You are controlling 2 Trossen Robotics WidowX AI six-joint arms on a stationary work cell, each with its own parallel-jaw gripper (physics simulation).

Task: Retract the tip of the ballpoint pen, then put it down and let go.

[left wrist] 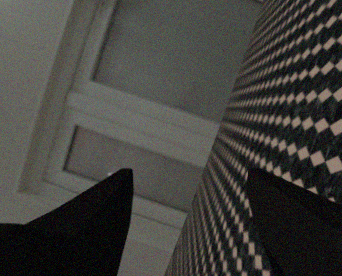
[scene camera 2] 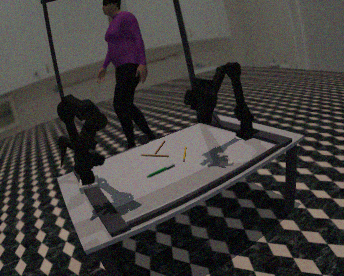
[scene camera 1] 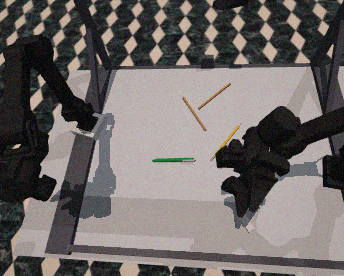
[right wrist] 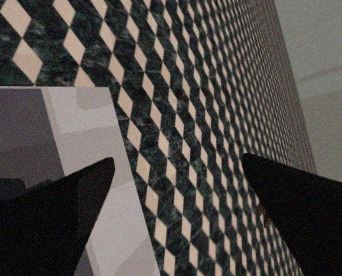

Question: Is the right gripper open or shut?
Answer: Open.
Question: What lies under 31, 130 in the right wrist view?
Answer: A dark raised frame.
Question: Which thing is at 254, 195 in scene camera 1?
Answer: The left gripper.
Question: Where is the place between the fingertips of the right gripper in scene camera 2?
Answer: At 72, 172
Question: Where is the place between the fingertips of the left gripper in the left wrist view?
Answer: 190, 179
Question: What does the right gripper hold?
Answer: Nothing.
